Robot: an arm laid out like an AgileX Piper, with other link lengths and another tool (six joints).
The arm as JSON. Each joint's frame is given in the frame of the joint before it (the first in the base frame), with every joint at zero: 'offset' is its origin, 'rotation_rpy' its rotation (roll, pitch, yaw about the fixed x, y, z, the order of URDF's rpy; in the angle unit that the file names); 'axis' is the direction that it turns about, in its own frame. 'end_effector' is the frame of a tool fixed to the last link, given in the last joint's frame.
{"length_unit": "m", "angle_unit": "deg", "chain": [
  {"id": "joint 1", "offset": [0.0, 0.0, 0.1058], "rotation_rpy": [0.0, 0.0, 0.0], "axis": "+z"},
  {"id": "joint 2", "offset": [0.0, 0.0, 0.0], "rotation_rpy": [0.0, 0.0, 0.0], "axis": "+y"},
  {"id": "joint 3", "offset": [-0.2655, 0.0, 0.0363], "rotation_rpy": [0.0, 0.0, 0.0], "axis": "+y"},
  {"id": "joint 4", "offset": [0.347, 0.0, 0.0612], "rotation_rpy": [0.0, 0.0, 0.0], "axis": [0.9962, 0.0, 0.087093]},
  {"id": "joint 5", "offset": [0.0, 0.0, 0.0], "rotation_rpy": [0.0, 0.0, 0.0], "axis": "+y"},
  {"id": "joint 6", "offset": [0.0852, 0.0, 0.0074], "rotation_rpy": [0.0, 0.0, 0.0], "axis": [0.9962, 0.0, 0.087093]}
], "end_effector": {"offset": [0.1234, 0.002, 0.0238], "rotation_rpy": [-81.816, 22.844, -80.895]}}
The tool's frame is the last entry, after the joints.
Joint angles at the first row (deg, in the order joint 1, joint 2, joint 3, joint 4, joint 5, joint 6):
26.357 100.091 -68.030 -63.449 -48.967 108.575
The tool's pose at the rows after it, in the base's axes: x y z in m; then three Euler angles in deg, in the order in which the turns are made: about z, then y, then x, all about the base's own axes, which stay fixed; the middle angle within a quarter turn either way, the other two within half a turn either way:
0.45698 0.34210 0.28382 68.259 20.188 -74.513
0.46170 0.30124 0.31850 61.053 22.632 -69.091
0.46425 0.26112 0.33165 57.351 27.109 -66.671
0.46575 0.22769 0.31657 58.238 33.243 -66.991
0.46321 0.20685 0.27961 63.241 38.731 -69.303
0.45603 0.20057 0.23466 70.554 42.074 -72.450
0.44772 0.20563 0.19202 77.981 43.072 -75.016
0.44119 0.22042 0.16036 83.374 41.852 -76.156
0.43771 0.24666 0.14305 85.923 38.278 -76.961
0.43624 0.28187 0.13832 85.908 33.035 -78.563
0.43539 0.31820 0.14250 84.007 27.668 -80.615
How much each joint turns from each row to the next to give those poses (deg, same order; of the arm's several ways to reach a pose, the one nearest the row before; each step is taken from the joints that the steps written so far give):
-3.627 -2.888 0.937 5.265 -5.836 -7.145
-4.043 -4.293 2.183 3.085 -2.194 -4.218
-3.752 -4.695 3.883 1.974 0.643 -1.742
-2.827 -3.907 5.639 1.914 2.340 -0.255
-1.379 -2.044 6.379 2.430 1.709 0.208
0.193 0.230 5.654 3.050 -0.055 0.164
1.232 2.745 3.725 3.131 -2.231 0.102
1.962 4.511 1.015 2.191 -3.550 0.042
2.672 4.899 -2.061 -0.156 -2.620 -0.073
3.110 4.008 -4.441 -2.668 -0.035 -0.171
3.018 2.772 -5.422 -3.962 1.949 -0.051

